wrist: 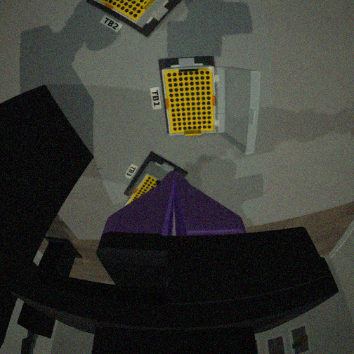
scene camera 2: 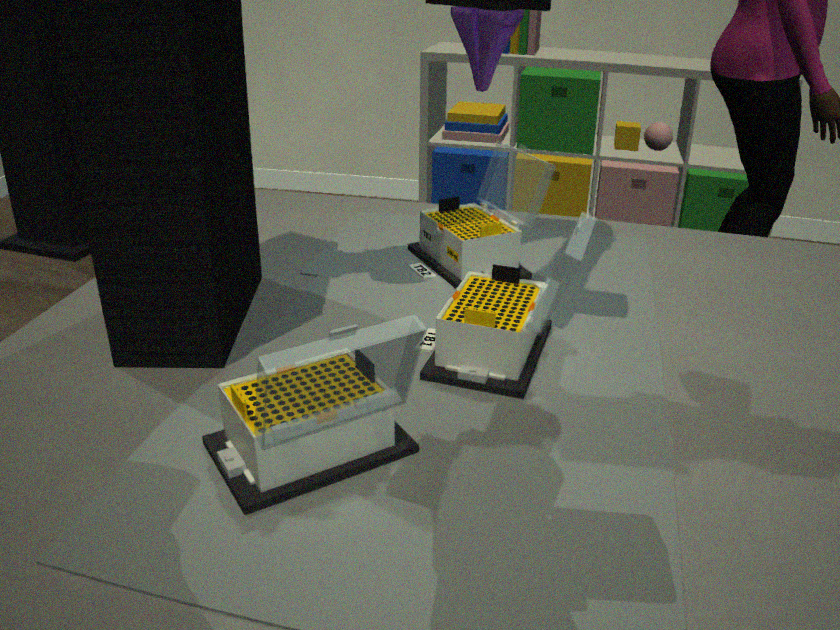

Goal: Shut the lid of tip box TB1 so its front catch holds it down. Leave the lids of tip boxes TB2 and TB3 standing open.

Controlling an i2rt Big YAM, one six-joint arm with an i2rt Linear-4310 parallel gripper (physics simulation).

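Places are measured from the arm's base along level axes (x ahead, y down, z left), in centimetres.
Pixels of known places: gripper, between the fingertips: [scene camera 2: 481,90].
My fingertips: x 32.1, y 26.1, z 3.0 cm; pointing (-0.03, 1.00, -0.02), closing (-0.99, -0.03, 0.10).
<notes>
For each thing: its top centre in the pictures, then the offset to it from my fingertips. Level surfaces: height alone.
- Tip box TB1, centre of its top: [scene camera 2: 482,293] dx +1.0, dy +20.4, dz +0.2 cm
- Tip box TB2, centre of its top: [scene camera 2: 461,218] dx -7.4, dy +20.4, dz +21.2 cm
- Tip box TB3, centre of its top: [scene camera 2: 298,376] dx -9.2, dy +20.4, dz -20.6 cm
- grey table, height of its surface: dy +27.3 cm
Tip box TB1 [scene camera 2: 478,345] [wrist: 190,100], white with a yellow tip rack, stands on a dark base. Its clear lid [scene camera 2: 578,238] [wrist: 237,107] stands open on the right side. Tip box TB2 [scene camera 2: 468,244] [wrist: 131,9] is behind it, its clear lid [scene camera 2: 515,179] open; the wrist view cuts this box off. Tip box TB3 [scene camera 2: 318,440] [wrist: 145,187] is at the front left in the scene view, its clear lid [scene camera 2: 407,345] tilted open. In the wrist view the fingers hide much of TB3. My purple gripper [scene camera 2: 481,89] [wrist: 173,178] is shut and empty, pointing down above the boxes.
A large black block [scene camera 2: 176,183] [wrist: 40,150] stands at the left. The grey table [scene camera 2: 746,339] [wrist: 300,110] carries the boxes and name labels. Beyond it are a shelf unit [scene camera 2: 426,101] with coloured bins and a person [scene camera 2: 763,128] in a magenta top.
</notes>
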